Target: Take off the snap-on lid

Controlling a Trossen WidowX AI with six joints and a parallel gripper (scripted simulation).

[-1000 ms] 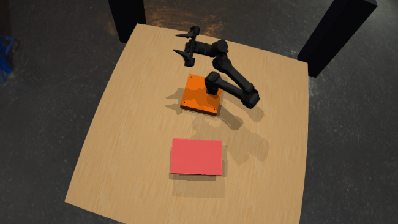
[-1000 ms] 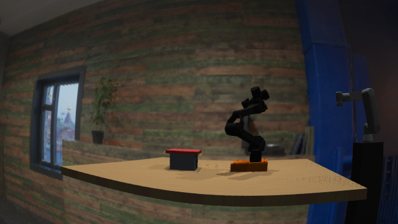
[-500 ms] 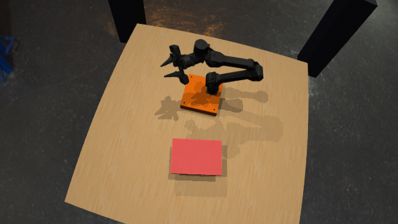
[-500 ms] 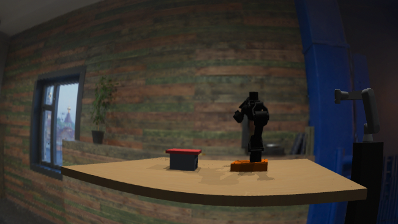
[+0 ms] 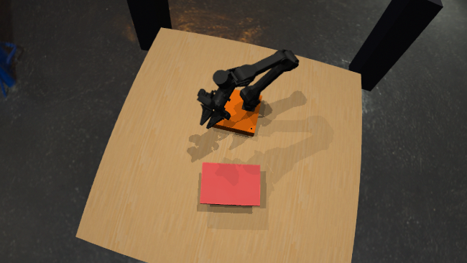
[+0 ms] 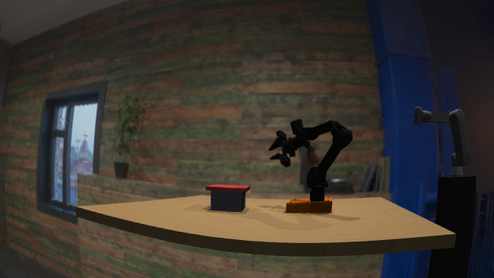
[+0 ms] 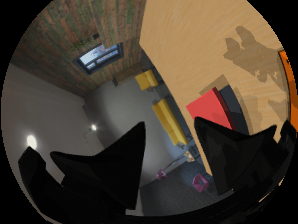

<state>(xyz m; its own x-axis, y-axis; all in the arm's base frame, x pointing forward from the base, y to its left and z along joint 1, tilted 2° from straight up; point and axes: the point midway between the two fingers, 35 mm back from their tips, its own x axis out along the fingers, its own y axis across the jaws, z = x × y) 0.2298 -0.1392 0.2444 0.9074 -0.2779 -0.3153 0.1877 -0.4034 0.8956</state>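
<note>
My gripper tip is now 15 cm short of the red lid, 15 cm to the right of it and 17 cm above it. From my gripper tip the other things lie so: storage box 15 cm ahead, 15 cm to the left, 22 cm below.
</note>
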